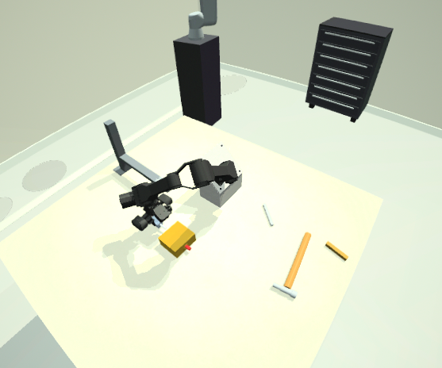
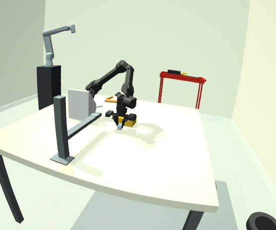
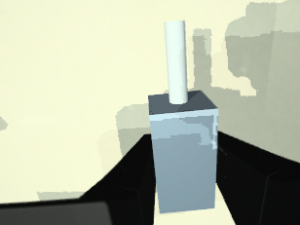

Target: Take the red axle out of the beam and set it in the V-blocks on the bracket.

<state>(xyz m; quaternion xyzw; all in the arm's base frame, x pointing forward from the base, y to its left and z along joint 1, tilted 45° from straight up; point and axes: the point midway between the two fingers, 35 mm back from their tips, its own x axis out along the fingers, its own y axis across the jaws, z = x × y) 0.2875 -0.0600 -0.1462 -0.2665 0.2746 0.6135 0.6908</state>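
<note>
My gripper tip is now 20 mm short of the yellow beam, 130 mm to the right of it and 10 mm below it. From my gripper tip the other things lie so: orange bar 270 mm behind, 700 mm to the left, 10 mm below; then pale cube 20 mm to the left, 10 mm above; then white rod 300 mm behind, 380 mm to the left, 10 mm below.
</note>
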